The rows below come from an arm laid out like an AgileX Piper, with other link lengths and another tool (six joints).
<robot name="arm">
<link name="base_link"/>
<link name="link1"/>
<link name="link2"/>
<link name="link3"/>
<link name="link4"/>
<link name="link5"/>
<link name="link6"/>
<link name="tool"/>
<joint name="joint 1" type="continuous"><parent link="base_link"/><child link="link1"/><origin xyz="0 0 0.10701" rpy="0 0 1.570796"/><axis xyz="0 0 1"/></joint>
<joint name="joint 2" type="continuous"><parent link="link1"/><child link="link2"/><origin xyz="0 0 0" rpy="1.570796 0 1.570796"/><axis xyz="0 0 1"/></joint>
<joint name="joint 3" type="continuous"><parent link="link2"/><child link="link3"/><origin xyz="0.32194 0.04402 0" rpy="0 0 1.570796"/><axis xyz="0 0 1"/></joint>
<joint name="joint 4" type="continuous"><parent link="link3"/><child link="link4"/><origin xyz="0.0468 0.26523 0" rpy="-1.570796 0 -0.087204"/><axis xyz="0 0 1"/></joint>
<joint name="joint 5" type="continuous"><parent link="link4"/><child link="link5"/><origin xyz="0 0 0" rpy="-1.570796 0 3.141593"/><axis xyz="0 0 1"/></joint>
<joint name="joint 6" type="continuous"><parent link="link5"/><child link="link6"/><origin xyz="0 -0.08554 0" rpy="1.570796 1.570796 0"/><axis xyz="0 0 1"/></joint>
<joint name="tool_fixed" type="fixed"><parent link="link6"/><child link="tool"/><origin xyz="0.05 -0.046 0.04" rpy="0 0.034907 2.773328"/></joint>
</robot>
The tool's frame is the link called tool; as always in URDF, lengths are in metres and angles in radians. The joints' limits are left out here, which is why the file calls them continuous.
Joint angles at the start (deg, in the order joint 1, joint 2, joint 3, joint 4, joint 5, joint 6):
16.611, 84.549, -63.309, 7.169, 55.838, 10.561
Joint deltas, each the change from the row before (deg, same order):
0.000, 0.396, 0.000, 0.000, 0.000, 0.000
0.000, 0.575, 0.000, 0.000, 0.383, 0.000
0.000, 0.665, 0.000, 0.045, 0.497, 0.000
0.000, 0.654, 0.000, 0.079, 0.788, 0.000
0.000, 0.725, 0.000, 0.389, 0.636, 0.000
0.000, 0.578, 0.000, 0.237, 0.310, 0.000
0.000, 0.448, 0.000, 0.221, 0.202, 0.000
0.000, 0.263, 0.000, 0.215, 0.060, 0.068
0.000, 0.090, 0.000, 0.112, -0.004, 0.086
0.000, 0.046, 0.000, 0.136, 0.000, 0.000
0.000, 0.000, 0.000, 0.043, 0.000, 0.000
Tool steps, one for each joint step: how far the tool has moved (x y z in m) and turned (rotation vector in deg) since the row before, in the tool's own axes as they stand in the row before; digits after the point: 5 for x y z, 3 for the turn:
-0.00039, 0.00024, 0.00260, 0.390, 0.045, 0.055
-0.00042, -0.00048, 0.00402, 0.942, 0.135, 0.092
-0.00040, -0.00066, 0.00470, 1.135, 0.203, 0.134
-0.00023, -0.00128, 0.00481, 1.404, 0.284, 0.161
0.00012, -0.00092, 0.00543, 1.270, 0.522, 0.332
-0.00012, -0.00025, 0.00413, 0.831, 0.319, 0.220
-0.00006, -0.00010, 0.00320, 0.600, 0.271, 0.190
0.00004, -0.00002, 0.00192, 0.277, 0.220, 0.222
0.00004, -0.00003, 0.00067, 0.062, 0.103, 0.158
0.00016, 0.00001, 0.00042, 0.022, 0.119, 0.077
0.00007, -0.00001, 0.00004, -0.007, 0.036, 0.022

